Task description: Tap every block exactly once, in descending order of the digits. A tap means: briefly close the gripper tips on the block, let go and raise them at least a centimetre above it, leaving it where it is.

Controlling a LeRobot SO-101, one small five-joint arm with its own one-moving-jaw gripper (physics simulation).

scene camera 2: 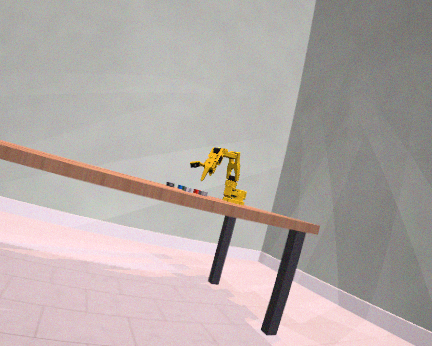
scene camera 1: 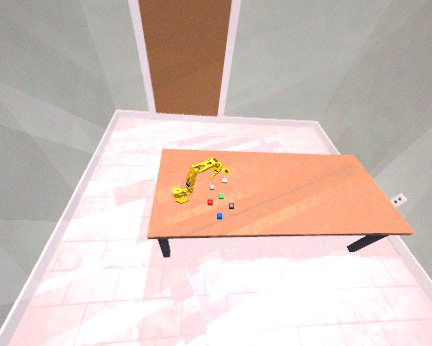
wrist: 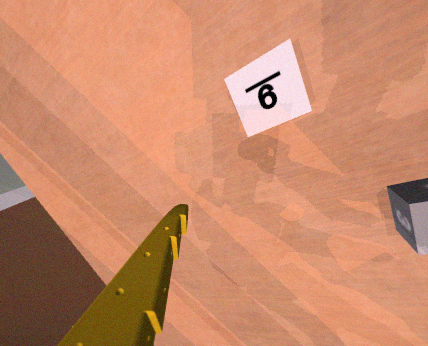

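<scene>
My gripper (scene camera 1: 220,175) (scene camera 2: 198,172) is fully open and empty, raised above the table near the white block (scene camera 1: 224,180) (wrist: 268,88). In the wrist view one notched jaw (wrist: 145,275) shows, its tip apart from the block. The white block's top looks like a 6 with a bar above it; with the bar underneath it reads 9. A grey block (scene camera 1: 212,187) (wrist: 417,217) is cut off at the wrist view's right edge, its digit unclear. Green (scene camera 1: 221,196), red (scene camera 1: 210,202) (scene camera 2: 196,191), black (scene camera 1: 231,205) (scene camera 2: 170,184) and blue (scene camera 1: 219,216) (scene camera 2: 181,187) blocks have unreadable digits.
The blocks stand apart on the wooden table (scene camera 1: 310,200) (scene camera 2: 100,177). The arm's base (scene camera 1: 181,196) (scene camera 2: 233,192) stands left of them in scene camera 1. The table's edge crosses the lower left of the wrist view, with a brown surface beyond it.
</scene>
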